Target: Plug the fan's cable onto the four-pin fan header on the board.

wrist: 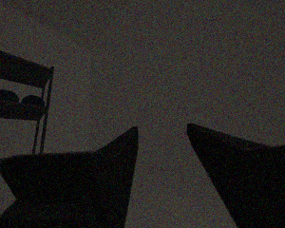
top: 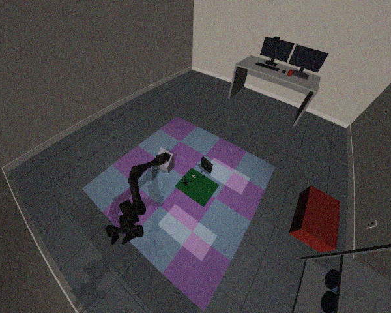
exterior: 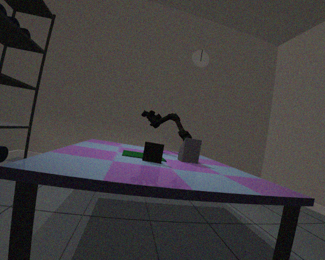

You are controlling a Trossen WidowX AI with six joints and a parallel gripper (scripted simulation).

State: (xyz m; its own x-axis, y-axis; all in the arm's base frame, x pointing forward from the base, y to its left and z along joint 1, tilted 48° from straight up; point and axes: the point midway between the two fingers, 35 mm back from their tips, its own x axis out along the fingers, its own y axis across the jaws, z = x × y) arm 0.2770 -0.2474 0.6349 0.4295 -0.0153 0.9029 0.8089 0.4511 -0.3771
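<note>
The dark fan plug is 610 mm to the left of my gripper tip, 390 mm below it and 50 mm behind it. From my gripper tip the other things lie so: white four-pin fan header: 700 mm to the left, 410 mm below, 30 mm behind; green board: 650 mm to the left, 420 mm below, 40 mm ahead; black fan: 830 mm to the left, 350 mm below, 10 mm ahead.
</note>
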